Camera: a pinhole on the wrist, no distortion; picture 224 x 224 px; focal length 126.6 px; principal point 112.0 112.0 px. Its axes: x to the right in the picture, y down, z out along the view. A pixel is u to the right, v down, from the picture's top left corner.
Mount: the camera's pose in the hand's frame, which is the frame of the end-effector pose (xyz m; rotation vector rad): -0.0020 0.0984 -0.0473 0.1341 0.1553 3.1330
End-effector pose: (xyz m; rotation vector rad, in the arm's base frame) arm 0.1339 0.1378 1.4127 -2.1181 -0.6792 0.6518
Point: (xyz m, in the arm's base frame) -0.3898 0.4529 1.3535
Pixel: 160 208
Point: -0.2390 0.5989 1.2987
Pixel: 110 202
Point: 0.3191 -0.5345 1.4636
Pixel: behind the camera
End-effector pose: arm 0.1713 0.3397 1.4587 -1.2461 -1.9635 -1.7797
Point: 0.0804 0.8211 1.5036
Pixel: 37 174
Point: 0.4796 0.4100 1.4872
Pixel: 205 49
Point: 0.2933 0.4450 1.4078
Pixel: 164 166
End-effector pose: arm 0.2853 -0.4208 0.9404 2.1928 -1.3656 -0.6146
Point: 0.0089 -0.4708 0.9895
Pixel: 169 29
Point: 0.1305 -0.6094 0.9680
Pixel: 40 49
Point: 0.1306 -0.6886 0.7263
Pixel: 50 131
